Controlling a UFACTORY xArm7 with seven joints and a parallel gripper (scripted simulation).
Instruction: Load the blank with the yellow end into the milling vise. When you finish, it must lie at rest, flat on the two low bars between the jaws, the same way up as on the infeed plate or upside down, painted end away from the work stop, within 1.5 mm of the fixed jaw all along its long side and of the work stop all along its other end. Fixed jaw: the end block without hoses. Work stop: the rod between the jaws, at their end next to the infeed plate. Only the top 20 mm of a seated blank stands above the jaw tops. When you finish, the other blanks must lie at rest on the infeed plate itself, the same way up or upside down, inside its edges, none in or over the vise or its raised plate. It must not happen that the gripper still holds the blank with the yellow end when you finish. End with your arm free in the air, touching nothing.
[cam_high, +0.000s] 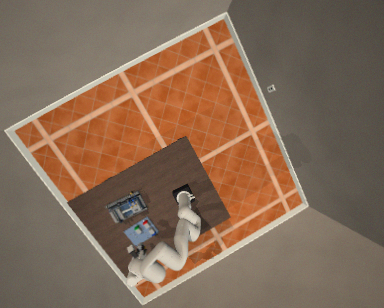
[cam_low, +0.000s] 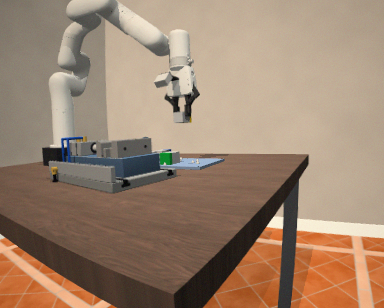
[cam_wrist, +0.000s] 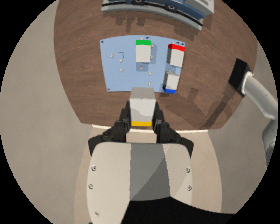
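Now: the yellow-ended blank 20 mm below my hand. Also, from my hand: blue infeed plate: 10 mm ahead, 40 mm to the right, 170 mm below; blue-ended blank: 90 mm behind, 20 mm to the right, 150 mm below; green-ended blank: 20 mm ahead, 90 mm to the right, 150 mm below.
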